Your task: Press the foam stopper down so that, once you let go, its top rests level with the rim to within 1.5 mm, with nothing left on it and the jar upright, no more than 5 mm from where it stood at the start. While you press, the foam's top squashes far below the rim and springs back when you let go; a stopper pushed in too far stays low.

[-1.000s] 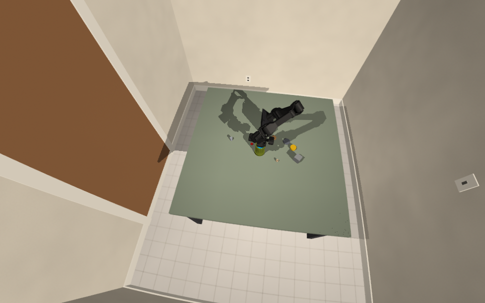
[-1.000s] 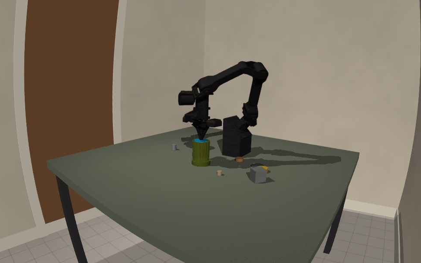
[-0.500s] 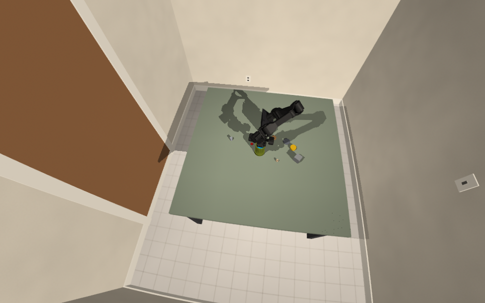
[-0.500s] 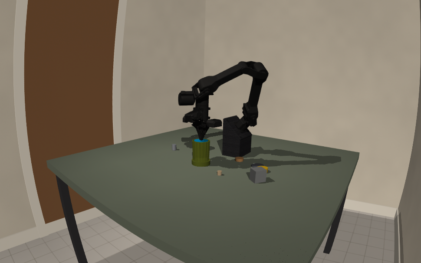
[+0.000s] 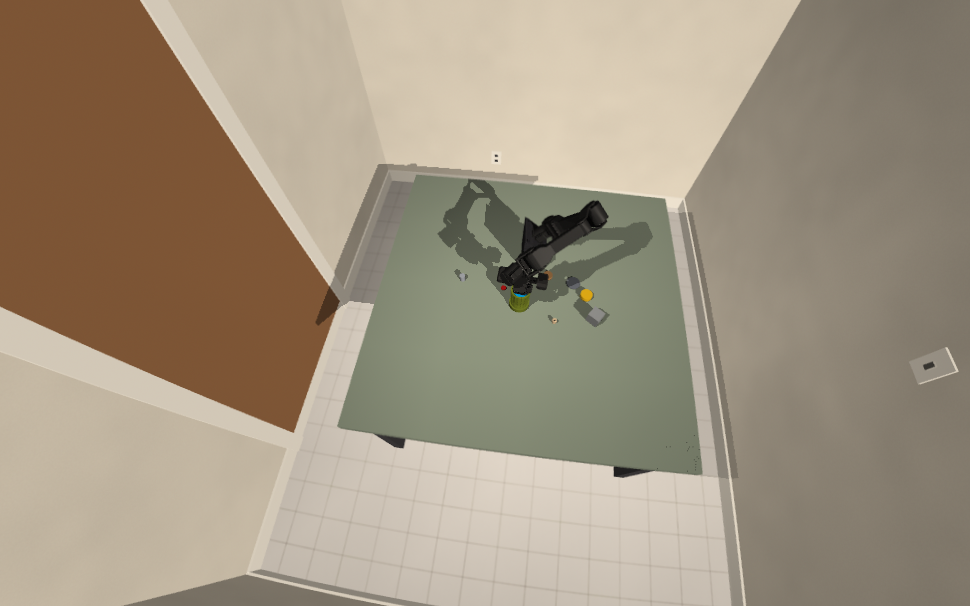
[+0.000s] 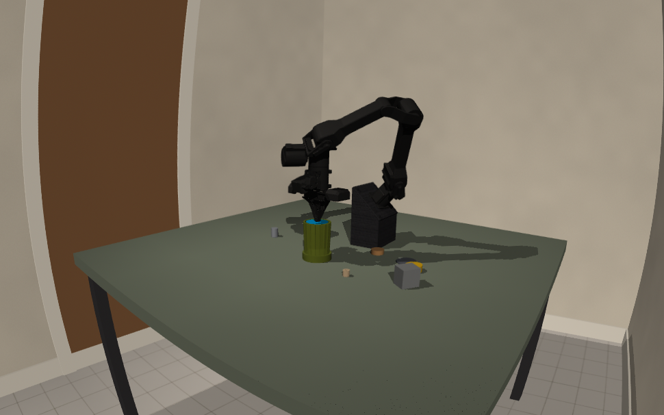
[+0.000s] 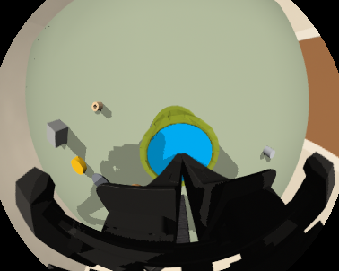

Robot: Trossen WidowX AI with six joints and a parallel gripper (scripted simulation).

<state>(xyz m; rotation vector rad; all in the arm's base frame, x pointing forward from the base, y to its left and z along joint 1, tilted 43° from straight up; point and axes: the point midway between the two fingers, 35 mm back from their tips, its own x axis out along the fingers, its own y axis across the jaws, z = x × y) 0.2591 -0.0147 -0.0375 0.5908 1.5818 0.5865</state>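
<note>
The blue foam stopper is 50 mm below my hand. Round my hand: brown disc 150 mm behind, 110 mm to the left, 140 mm below; tan peg 60 mm ahead, 150 mm to the left, 140 mm below; red dot 60 mm behind, 70 mm to the right, 140 mm below.
</note>
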